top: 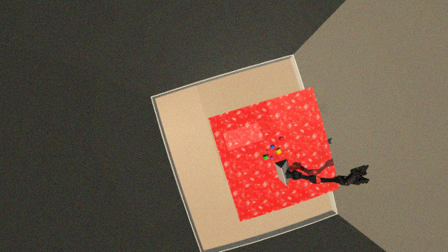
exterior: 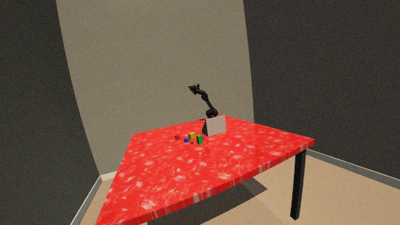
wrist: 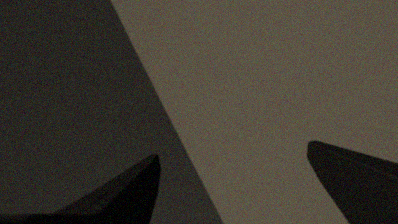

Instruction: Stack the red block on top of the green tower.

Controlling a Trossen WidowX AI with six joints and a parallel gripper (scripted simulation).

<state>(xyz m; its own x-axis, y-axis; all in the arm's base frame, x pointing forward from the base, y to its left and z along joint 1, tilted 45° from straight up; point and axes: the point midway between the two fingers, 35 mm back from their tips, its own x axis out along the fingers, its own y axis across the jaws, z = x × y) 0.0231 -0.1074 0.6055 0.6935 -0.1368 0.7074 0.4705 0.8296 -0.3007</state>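
Right now the red block is 34 cm ahead of my gripper tip, 41 cm to the left of it and 46 cm below it. Round my gripper tip: grey cube (27 cm ahead, 61 cm to the left, 47 cm below); blue block (29 cm ahead, 55 cm to the left, 46 cm below); yellow block (22 cm ahead, 50 cm to the left, 45 cm below).
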